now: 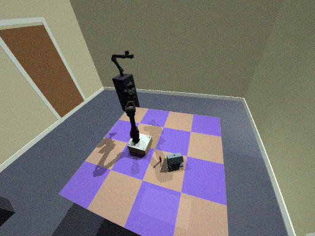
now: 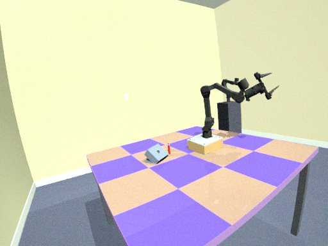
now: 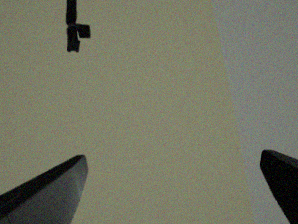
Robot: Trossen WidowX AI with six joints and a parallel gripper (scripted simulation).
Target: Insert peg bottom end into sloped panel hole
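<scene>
The red peg is 58 cm ahead of my gripper tip, 47 cm to the right of it and 42 cm below it. Round my gripper tip: grey sloped panel 70 cm ahead, 40 cm to the right, 43 cm below.
</scene>
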